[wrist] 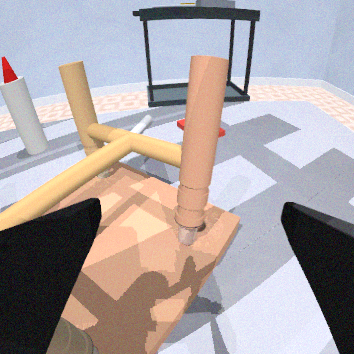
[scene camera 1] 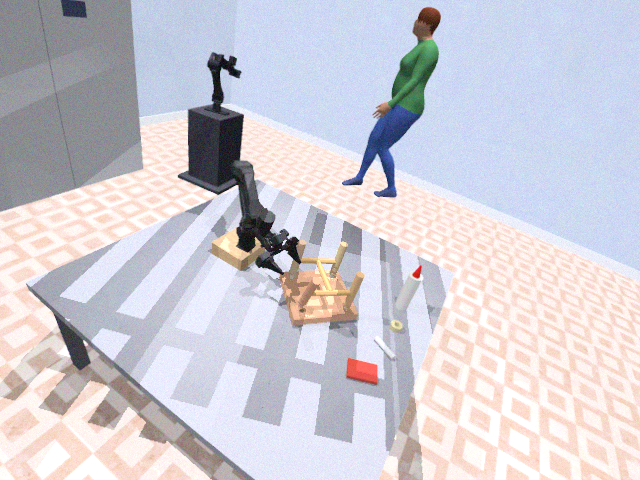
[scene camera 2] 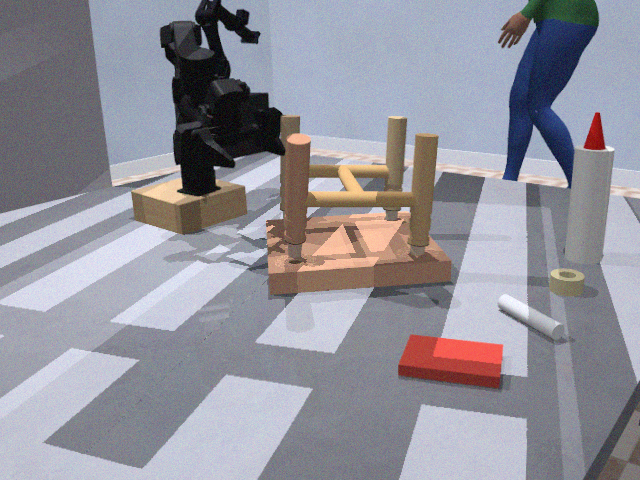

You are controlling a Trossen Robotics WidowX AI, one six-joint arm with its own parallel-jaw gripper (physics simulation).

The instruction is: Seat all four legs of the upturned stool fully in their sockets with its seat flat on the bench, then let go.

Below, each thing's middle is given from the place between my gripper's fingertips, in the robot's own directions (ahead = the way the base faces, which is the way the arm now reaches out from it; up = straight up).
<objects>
Right now my hand is 9 cm short of the stool leg (scene camera 2: 298,146), 4 cm to the left of it and 4 cm above it. Round my hand: red flat block (scene camera 2: 467,362): 37 cm ahead, 16 cm below, 14 cm to the right; glue bottle (scene camera 2: 593,162): 43 cm ahead, 27 cm to the left, 5 cm below; tape roll (scene camera 2: 566,282): 43 cm ahead, 16 cm below, 13 cm to the left.
</objects>
